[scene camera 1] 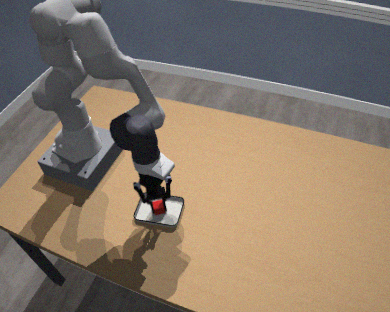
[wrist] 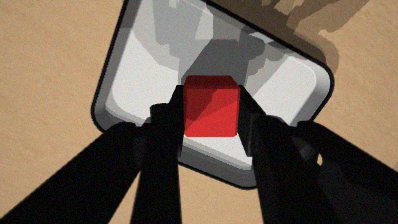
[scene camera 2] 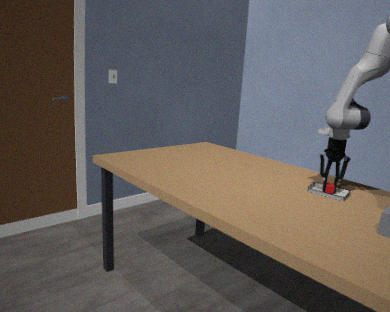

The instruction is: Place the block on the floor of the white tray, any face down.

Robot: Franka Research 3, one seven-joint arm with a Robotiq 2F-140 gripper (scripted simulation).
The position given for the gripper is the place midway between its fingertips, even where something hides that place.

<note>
In view: the gripper [scene camera 2: 328, 191], a block [wrist: 211, 102] and a tray [scene camera 1: 174, 204].
The tray is seen too in the wrist view [wrist: 149, 55]. The gripper is seen too in the wrist view [wrist: 208, 100].
</note>
